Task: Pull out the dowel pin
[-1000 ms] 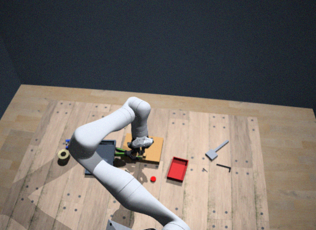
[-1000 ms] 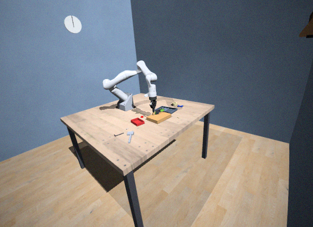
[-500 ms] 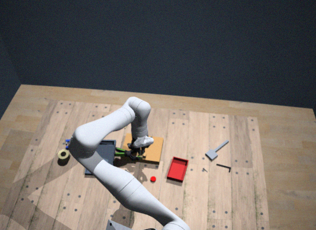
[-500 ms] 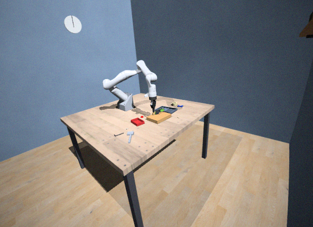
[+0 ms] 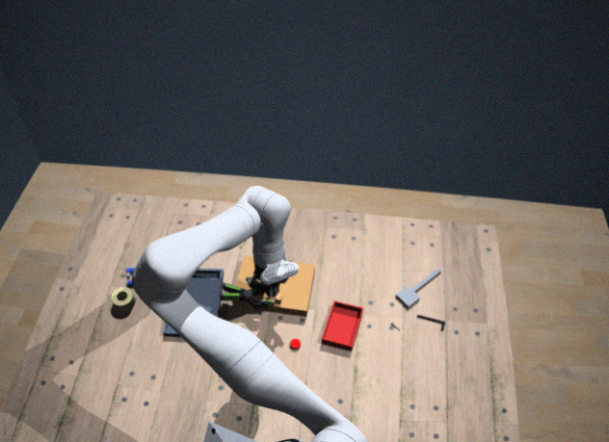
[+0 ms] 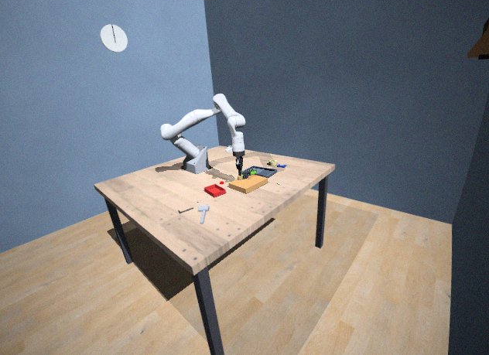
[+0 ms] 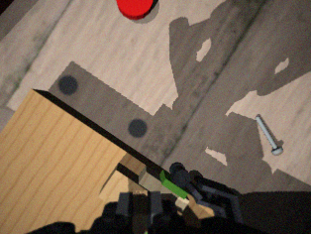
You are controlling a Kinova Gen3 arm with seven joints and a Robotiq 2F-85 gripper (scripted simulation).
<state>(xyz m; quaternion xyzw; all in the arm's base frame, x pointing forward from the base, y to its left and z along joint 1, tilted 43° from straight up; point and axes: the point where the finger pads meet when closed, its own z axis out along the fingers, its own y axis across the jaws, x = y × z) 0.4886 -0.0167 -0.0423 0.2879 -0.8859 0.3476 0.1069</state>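
The dowel pin is 2 cm below my hand. From my hand the other things lie so: bench board: 6 cm ahead, 1 cm to the left, 6 cm below; wooden block: 4 cm below; red disc: 10 cm behind, 8 cm to the right, 8 cm below.
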